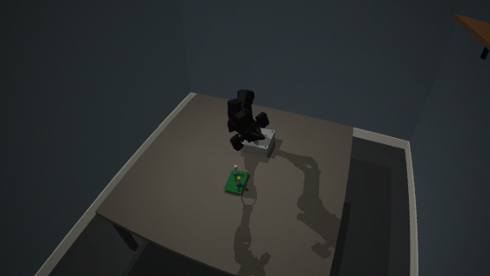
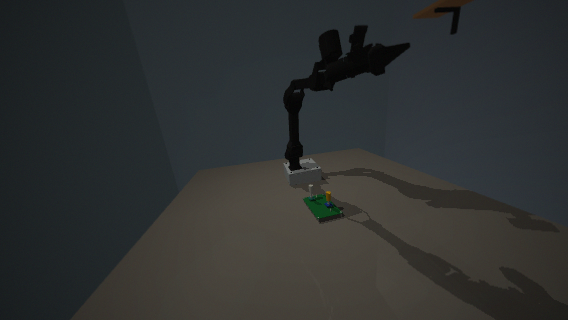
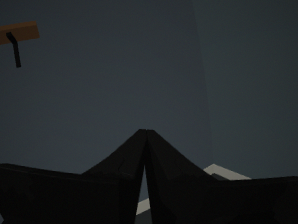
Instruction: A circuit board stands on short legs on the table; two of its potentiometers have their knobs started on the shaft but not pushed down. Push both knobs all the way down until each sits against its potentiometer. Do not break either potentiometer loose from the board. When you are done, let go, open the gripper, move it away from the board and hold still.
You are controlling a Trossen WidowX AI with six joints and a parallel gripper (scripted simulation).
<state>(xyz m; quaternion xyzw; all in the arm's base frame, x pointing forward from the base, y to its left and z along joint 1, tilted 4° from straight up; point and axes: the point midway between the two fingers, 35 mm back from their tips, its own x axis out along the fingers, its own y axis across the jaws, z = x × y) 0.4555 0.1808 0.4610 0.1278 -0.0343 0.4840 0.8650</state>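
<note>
The white knob lies 46 cm below my gripper tip, 22 cm behind it and 20 cm to the right of it. From my gripper tip the other things lie so: orange knob (46 cm below, 16 cm to the right, 14 cm behind).
</note>
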